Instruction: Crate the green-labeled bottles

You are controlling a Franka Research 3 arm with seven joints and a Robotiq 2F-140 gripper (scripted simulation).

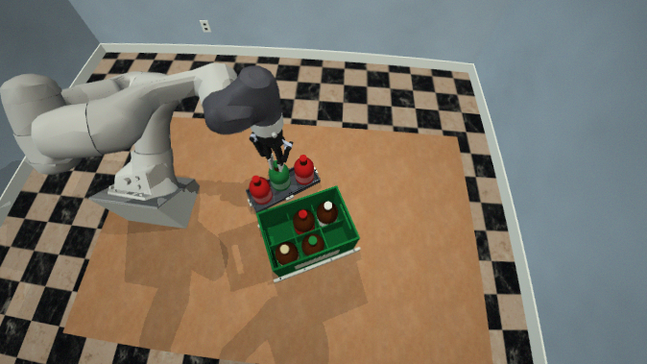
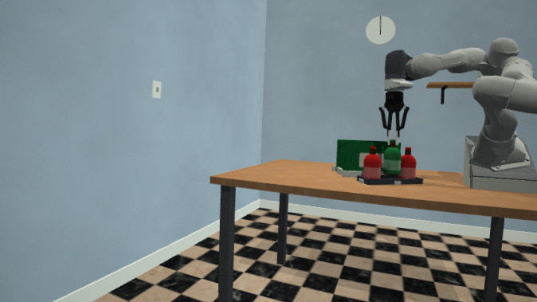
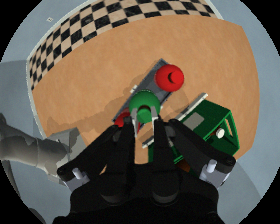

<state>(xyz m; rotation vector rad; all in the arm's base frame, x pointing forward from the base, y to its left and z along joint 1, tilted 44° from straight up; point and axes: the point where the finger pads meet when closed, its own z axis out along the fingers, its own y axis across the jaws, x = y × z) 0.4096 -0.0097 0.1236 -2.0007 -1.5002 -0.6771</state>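
My gripper is now 90 mm above the green-labeled bottle. Round my hand: green crate: 110 mm ahead, 200 mm to the right, 120 mm below; dark tray: 190 mm below.
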